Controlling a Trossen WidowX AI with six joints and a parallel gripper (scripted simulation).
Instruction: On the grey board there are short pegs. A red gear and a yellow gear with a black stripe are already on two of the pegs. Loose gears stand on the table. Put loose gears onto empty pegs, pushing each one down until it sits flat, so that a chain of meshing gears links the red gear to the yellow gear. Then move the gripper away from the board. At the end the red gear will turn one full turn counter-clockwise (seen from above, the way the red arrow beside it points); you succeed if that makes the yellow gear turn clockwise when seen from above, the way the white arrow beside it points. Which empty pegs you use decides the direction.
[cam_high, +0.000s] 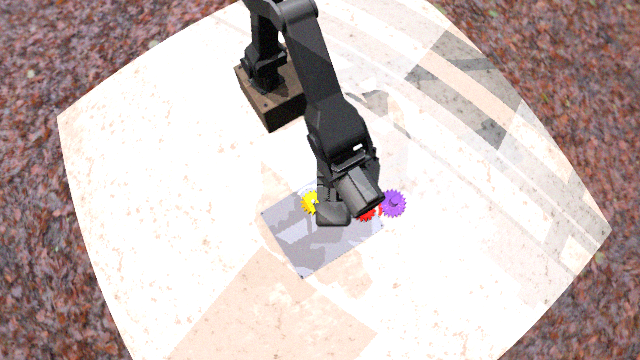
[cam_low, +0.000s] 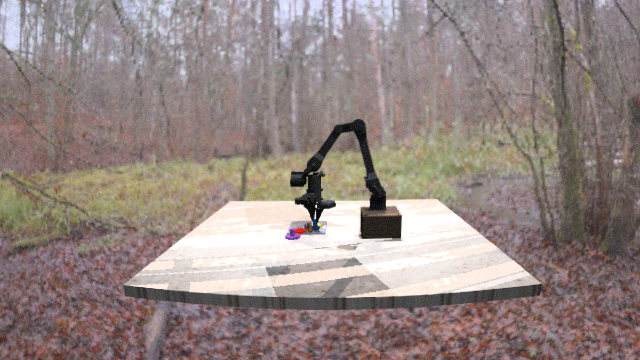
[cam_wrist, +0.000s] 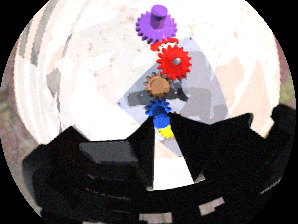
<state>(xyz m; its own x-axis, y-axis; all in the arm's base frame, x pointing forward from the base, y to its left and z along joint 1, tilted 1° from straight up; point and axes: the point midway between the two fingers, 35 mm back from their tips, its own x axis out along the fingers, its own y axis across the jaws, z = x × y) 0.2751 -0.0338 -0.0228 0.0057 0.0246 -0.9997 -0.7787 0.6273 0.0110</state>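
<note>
My gripper tip is 10 mm above the small blue gear. Also, from my gripper tip: small brown gear (30 mm to the left, 30 mm ahead, 20 mm below); then yellow gear (40 mm to the right, 30 mm below, 10 mm behind); then red gear (70 mm ahead, 30 mm to the left, 30 mm below).
</note>
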